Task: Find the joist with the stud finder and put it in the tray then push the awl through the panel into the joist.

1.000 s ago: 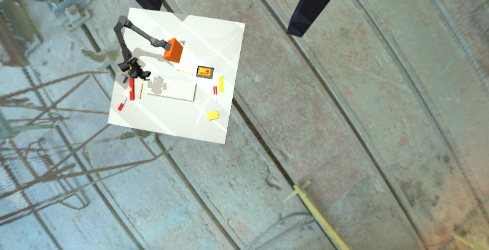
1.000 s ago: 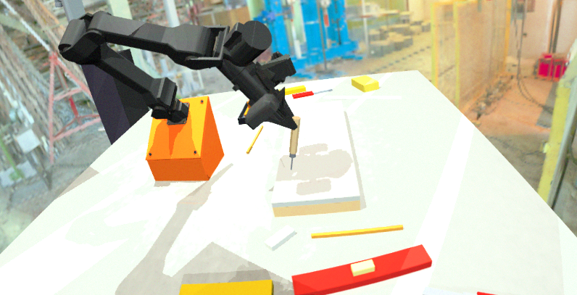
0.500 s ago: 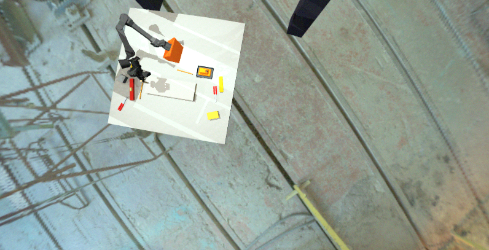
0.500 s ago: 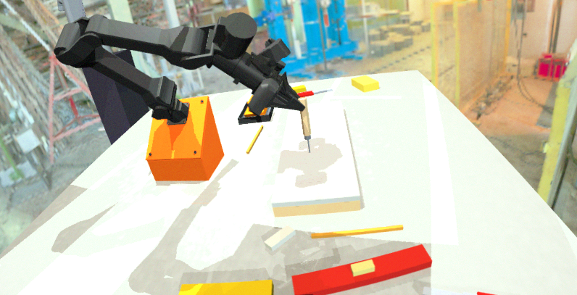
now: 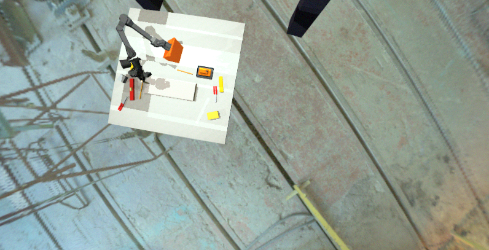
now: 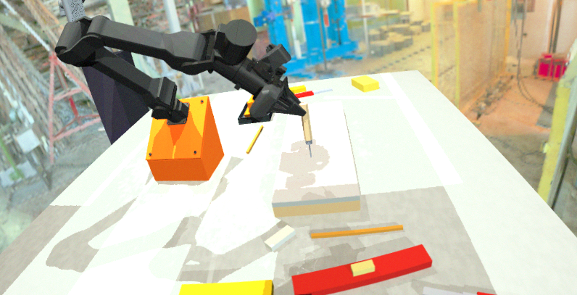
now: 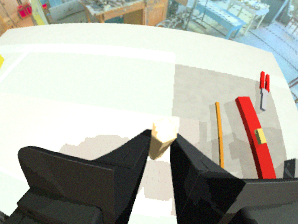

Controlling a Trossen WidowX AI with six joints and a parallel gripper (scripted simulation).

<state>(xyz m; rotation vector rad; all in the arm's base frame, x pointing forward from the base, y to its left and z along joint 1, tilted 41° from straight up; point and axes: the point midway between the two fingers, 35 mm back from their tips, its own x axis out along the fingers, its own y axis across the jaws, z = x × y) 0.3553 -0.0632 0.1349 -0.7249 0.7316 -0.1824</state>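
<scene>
Now: the awl 5 cm below my gripper tip. Also, from my gripper tip: white block 5 cm behind, 16 cm to the right, 19 cm below; red level 10 cm ahead, 25 cm to the right, 18 cm below; dark tray 27 cm behind, 47 cm to the left, 18 cm below.
</scene>
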